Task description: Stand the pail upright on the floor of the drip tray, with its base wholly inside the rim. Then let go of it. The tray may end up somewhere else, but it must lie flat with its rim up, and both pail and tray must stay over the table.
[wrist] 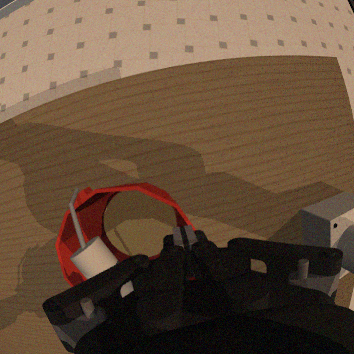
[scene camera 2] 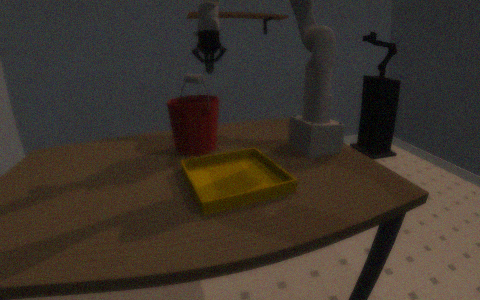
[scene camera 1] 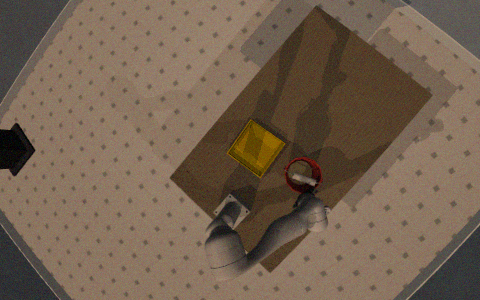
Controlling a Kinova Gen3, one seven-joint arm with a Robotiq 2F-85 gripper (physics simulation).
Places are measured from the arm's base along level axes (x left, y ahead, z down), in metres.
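Pixels of known places: gripper, fingertip midpoint: [wrist: 183,238] [scene camera 2: 209,73]; arm's base, origin of the base link: [wrist: 349,245] [scene camera 2: 314,120] [scene camera 1: 232,209].
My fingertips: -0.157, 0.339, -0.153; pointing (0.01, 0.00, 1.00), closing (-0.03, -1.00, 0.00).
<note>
Ahead of a thing's pixels: the offset from my fingertips to its top centre, as dx, dy, dz. Level surfaces: height alone.
The red pail [scene camera 1: 317,171] [scene camera 2: 195,125] [wrist: 93,219] stands upright on the table, outside the tray and apart from it. Its wire handle stands up with a white grip @[+0.050, +0.055, -0.007] [scene camera 1: 304,178] [scene camera 2: 194,78] [wrist: 94,258], leaning a little to one side. The square yellow tray @[+0.320, -0.025, +0.224] [scene camera 1: 267,148] [scene camera 2: 245,198] lies flat, rim up, with no pail in it; the wrist view does not show it. My gripper [scene camera 2: 209,69] [wrist: 183,238] is shut and empty. Its fingertips are above the pail's rim, to one side of the white grip and not around it. In scene camera 1 the arm largely hides the fingers.
The wooden table @[dz +0.258] [scene camera 1: 375,90] [scene camera 2: 125,240] [wrist: 250,110] carries pail, tray and my arm's pale base block [scene camera 2: 317,137] [wrist: 317,215], which stands near the tray. A black pedestal [scene camera 1: 17,150] [scene camera 2: 378,115] stands off the table. A wooden shelf [scene camera 2: 245,16] shows high behind.
</note>
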